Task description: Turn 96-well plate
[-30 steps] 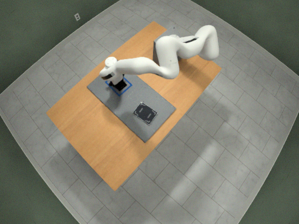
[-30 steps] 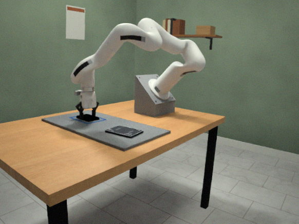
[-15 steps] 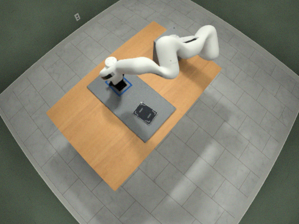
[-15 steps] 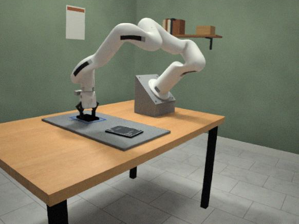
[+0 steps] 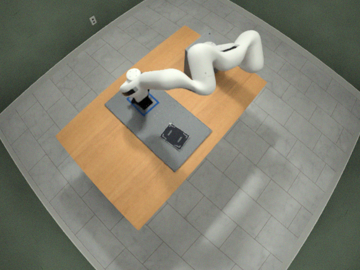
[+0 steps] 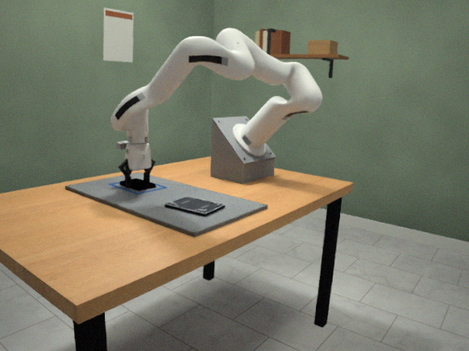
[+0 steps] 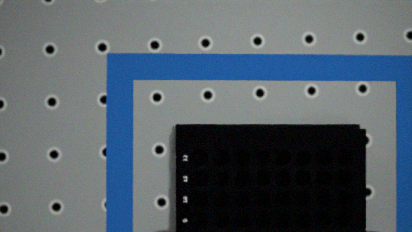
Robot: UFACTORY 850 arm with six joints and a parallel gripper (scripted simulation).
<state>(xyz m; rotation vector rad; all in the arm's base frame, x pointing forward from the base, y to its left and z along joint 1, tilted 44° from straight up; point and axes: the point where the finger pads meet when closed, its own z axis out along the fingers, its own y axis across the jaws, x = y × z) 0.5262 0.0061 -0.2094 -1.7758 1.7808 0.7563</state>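
Right now the 96-well plate is 1 cm below my hand. Round my hand: plate nest N1: 35 cm to the left, 3 cm ahead, 1 cm below.
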